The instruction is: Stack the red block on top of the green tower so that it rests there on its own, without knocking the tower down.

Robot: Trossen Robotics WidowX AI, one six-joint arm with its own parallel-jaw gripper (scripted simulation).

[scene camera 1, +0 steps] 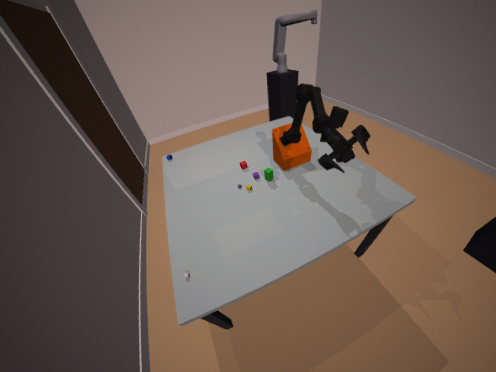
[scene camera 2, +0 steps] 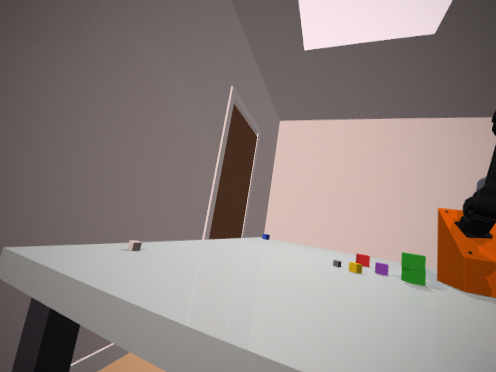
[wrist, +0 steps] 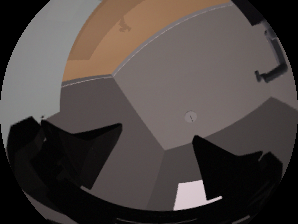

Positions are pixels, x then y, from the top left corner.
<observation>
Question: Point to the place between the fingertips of my gripper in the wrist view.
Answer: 159, 134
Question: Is my gripper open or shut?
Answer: Open.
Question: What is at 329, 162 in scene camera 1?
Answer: My gripper.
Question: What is my gripper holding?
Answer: Nothing.
</observation>
